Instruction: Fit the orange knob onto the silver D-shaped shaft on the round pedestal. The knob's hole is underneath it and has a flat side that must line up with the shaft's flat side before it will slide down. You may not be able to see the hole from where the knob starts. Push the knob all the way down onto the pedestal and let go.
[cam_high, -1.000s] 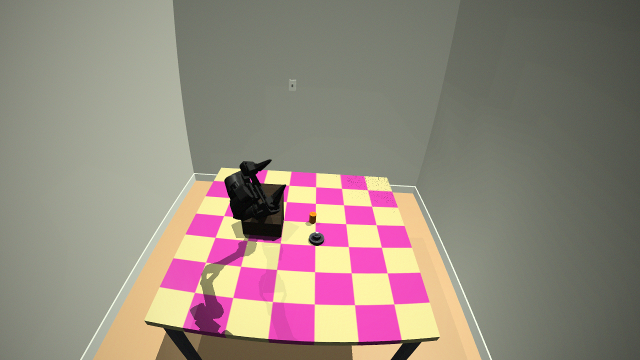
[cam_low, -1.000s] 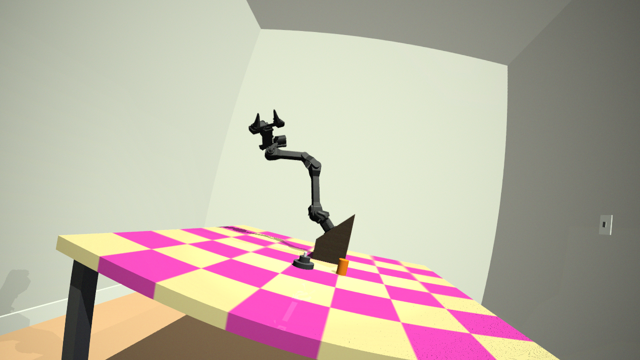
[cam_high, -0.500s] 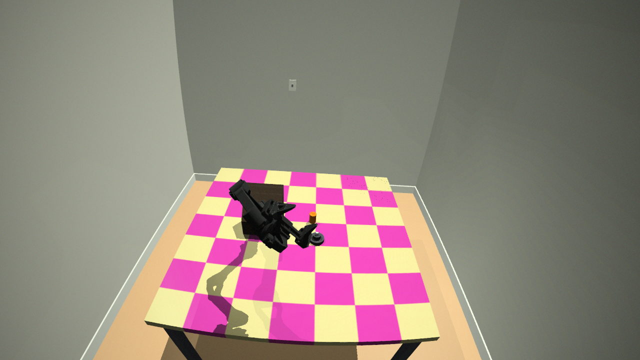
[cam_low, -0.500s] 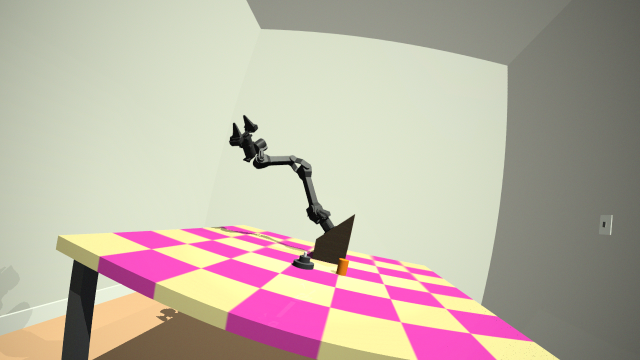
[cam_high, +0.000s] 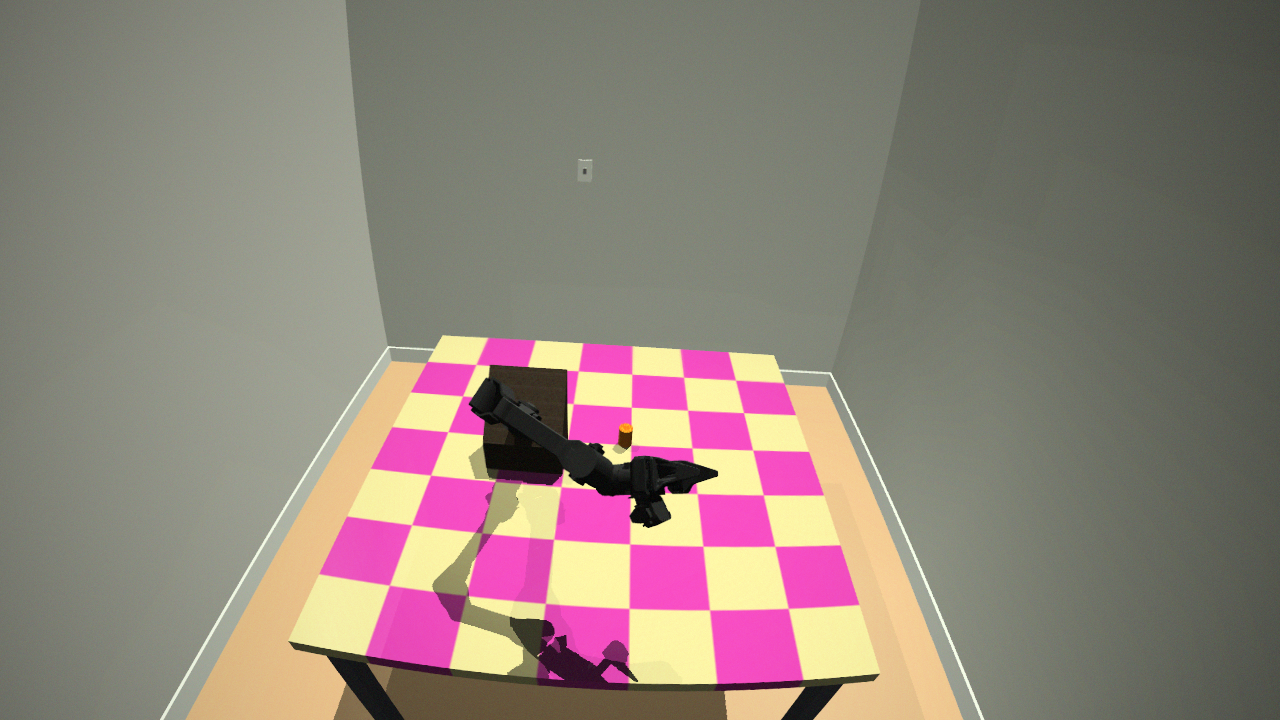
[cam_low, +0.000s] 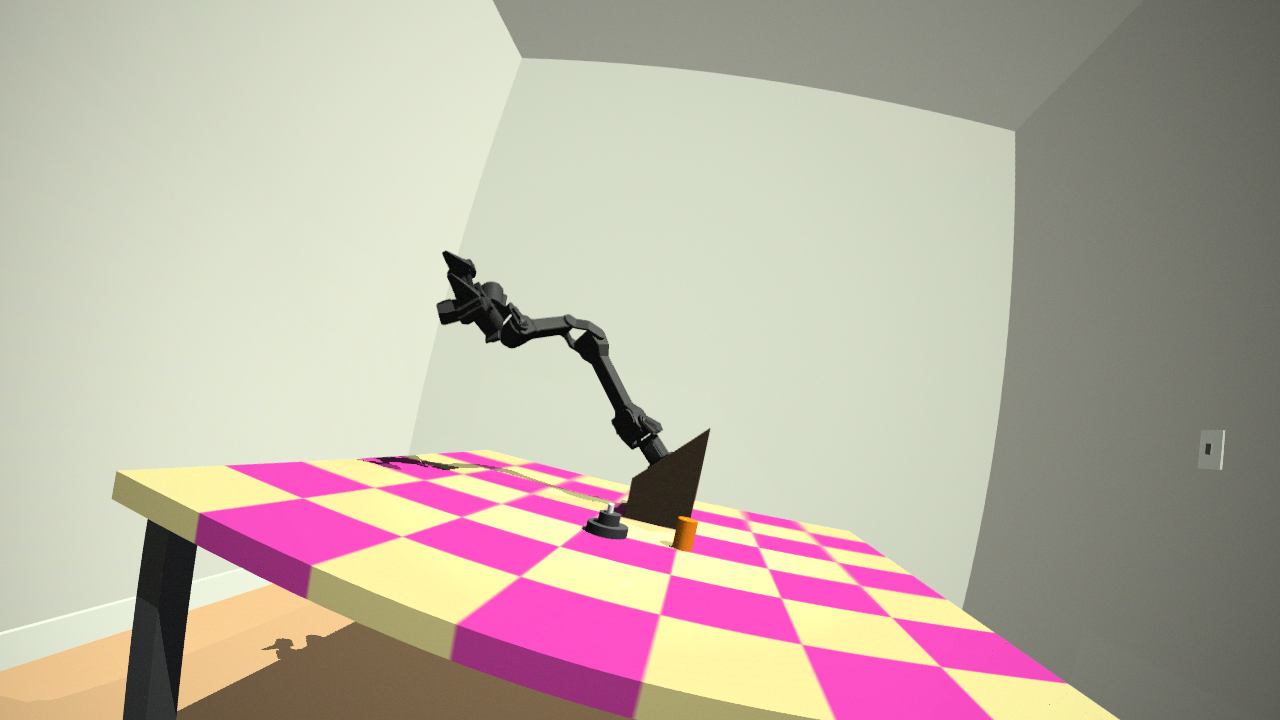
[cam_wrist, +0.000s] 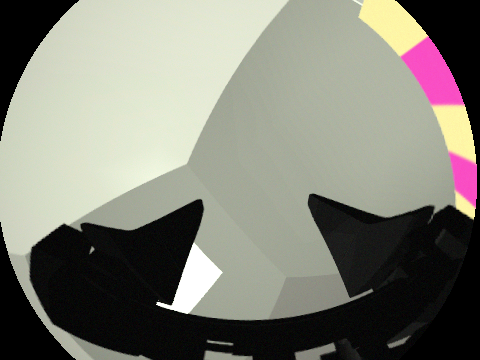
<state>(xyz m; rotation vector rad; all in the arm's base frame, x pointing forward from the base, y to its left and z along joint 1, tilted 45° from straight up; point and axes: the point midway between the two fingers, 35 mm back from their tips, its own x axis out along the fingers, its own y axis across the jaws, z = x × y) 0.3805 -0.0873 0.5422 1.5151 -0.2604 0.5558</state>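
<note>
Now: the orange knob 570 mm to the left of my gripper tip, 410 mm below it and 160 mm behind it. The rest, counted from my gripper tip: round dark pedestal: 430 mm below, 420 mm to the left, 120 mm behind.
</note>
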